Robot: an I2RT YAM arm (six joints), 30 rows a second.
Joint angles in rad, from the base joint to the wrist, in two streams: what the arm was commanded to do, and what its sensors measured. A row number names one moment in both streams.
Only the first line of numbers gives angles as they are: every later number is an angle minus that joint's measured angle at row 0.
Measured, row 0: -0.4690 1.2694 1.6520 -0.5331 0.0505 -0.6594
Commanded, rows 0 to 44: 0.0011 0.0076 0.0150 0.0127 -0.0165 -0.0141; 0.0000 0.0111 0.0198 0.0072 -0.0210 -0.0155; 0.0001 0.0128 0.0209 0.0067 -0.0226 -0.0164; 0.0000 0.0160 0.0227 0.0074 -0.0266 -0.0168; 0.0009 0.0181 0.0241 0.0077 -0.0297 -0.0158; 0.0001 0.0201 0.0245 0.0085 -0.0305 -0.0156; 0.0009 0.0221 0.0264 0.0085 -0.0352 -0.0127; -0.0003 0.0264 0.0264 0.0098 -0.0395 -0.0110; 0.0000 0.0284 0.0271 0.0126 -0.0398 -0.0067; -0.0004 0.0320 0.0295 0.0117 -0.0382 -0.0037; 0.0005 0.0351 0.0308 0.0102 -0.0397 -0.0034; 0.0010 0.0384 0.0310 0.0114 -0.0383 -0.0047; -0.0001 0.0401 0.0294 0.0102 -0.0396 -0.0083; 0.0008 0.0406 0.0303 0.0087 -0.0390 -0.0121; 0.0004 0.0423 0.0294 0.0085 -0.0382 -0.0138; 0.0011 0.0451 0.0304 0.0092 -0.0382 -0.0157; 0.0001 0.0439 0.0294 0.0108 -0.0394 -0.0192; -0.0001 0.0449 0.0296 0.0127 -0.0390 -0.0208; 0.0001 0.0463 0.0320 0.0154 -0.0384 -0.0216; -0.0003 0.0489 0.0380 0.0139 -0.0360 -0.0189; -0.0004 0.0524 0.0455 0.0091 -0.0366 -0.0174; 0.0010 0.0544 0.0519 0.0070 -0.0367 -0.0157; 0.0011 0.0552 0.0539 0.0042 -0.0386 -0.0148; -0.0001 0.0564 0.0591 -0.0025 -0.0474 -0.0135; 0.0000 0.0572 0.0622 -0.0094 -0.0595 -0.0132; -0.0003 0.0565 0.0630 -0.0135 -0.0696 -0.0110; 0.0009 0.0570 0.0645 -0.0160 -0.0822 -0.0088; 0.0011 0.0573 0.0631 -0.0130 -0.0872 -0.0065; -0.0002 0.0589 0.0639 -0.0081 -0.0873 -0.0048; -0.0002 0.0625 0.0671 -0.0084 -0.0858 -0.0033; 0.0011 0.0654 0.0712 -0.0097 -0.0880 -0.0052; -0.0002 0.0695 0.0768 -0.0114 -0.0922 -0.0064; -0.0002 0.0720 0.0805 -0.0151 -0.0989 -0.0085; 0.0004 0.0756 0.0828 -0.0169 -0.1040 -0.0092; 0.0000 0.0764 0.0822 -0.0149 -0.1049 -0.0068; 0.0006 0.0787 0.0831 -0.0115 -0.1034 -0.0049; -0.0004 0.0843 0.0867 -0.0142 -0.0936 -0.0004; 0.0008 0.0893 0.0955 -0.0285 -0.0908 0.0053; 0.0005 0.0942 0.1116 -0.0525 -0.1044 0.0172; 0.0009 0.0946 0.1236 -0.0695 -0.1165 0.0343; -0.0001 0.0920 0.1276 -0.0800 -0.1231 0.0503; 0.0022 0.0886 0.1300 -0.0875 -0.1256 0.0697; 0.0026 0.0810 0.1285 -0.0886 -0.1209 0.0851; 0.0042 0.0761 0.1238 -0.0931 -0.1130 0.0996; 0.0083 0.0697 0.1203 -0.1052 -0.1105 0.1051
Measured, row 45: 0.0019 0.0831 0.1186 -0.0870 -0.0984 0.0580
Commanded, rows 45 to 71: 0.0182 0.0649 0.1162 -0.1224 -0.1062 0.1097; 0.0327 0.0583 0.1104 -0.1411 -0.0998 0.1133; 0.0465 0.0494 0.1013 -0.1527 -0.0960 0.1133; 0.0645 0.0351 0.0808 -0.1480 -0.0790 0.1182; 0.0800 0.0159 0.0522 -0.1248 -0.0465 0.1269; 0.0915 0.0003 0.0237 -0.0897 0.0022 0.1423; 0.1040 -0.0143 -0.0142 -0.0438 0.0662 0.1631; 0.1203 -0.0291 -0.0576 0.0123 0.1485 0.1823; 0.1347 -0.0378 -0.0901 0.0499 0.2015 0.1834; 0.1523 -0.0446 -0.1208 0.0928 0.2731 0.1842; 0.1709 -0.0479 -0.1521 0.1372 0.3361 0.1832; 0.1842 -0.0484 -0.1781 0.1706 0.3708 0.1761; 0.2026 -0.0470 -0.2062 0.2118 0.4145 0.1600; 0.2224 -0.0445 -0.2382 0.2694 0.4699 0.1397; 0.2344 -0.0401 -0.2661 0.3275 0.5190 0.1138; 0.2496 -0.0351 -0.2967 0.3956 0.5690 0.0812; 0.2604 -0.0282 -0.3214 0.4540 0.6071 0.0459; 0.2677 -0.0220 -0.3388 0.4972 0.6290 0.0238; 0.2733 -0.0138 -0.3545 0.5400 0.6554 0.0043; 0.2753 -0.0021 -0.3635 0.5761 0.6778 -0.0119; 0.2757 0.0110 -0.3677 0.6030 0.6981 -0.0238; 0.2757 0.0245 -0.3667 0.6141 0.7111 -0.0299; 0.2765 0.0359 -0.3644 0.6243 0.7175 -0.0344; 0.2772 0.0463 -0.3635 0.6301 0.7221 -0.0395; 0.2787 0.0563 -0.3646 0.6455 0.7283 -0.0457; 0.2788 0.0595 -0.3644 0.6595 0.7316 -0.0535; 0.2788 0.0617 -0.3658 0.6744 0.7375 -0.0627
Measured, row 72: 0.2754 0.0560 -0.3643 0.5485 0.6718 -0.0225
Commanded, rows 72 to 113: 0.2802 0.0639 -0.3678 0.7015 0.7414 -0.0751; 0.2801 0.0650 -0.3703 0.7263 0.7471 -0.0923; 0.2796 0.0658 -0.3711 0.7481 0.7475 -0.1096; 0.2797 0.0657 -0.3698 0.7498 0.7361 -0.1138; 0.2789 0.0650 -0.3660 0.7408 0.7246 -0.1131; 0.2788 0.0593 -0.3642 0.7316 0.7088 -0.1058; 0.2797 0.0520 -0.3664 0.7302 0.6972 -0.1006; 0.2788 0.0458 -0.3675 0.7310 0.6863 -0.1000; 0.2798 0.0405 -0.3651 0.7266 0.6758 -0.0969; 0.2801 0.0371 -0.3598 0.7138 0.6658 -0.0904; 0.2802 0.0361 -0.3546 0.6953 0.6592 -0.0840; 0.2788 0.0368 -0.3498 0.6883 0.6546 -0.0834; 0.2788 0.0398 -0.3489 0.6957 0.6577 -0.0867; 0.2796 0.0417 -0.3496 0.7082 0.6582 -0.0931; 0.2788 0.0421 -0.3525 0.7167 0.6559 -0.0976; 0.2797 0.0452 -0.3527 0.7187 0.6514 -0.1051; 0.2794 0.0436 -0.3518 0.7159 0.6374 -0.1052; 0.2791 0.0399 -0.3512 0.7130 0.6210 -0.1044; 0.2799 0.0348 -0.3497 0.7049 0.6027 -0.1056; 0.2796 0.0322 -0.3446 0.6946 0.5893 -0.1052; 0.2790 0.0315 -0.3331 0.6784 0.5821 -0.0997; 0.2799 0.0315 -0.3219 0.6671 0.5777 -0.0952; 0.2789 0.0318 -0.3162 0.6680 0.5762 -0.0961; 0.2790 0.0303 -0.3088 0.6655 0.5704 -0.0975; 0.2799 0.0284 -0.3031 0.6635 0.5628 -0.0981; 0.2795 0.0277 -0.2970 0.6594 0.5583 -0.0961; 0.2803 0.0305 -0.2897 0.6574 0.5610 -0.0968; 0.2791 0.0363 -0.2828 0.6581 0.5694 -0.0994; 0.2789 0.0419 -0.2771 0.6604 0.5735 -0.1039; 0.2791 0.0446 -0.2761 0.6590 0.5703 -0.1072; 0.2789 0.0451 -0.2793 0.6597 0.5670 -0.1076; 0.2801 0.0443 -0.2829 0.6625 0.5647 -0.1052; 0.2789 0.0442 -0.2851 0.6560 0.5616 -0.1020; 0.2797 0.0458 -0.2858 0.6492 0.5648 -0.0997; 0.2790 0.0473 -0.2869 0.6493 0.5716 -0.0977; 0.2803 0.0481 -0.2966 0.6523 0.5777 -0.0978; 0.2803 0.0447 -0.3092 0.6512 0.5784 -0.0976; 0.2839 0.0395 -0.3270 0.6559 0.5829 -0.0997; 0.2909 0.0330 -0.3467 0.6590 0.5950 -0.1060; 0.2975 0.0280 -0.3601 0.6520 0.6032 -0.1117; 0.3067 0.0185 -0.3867 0.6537 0.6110 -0.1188; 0.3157 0.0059 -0.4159 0.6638 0.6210 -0.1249
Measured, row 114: 0.2994 0.0278 -0.3765 0.5516 0.5993 -0.1011
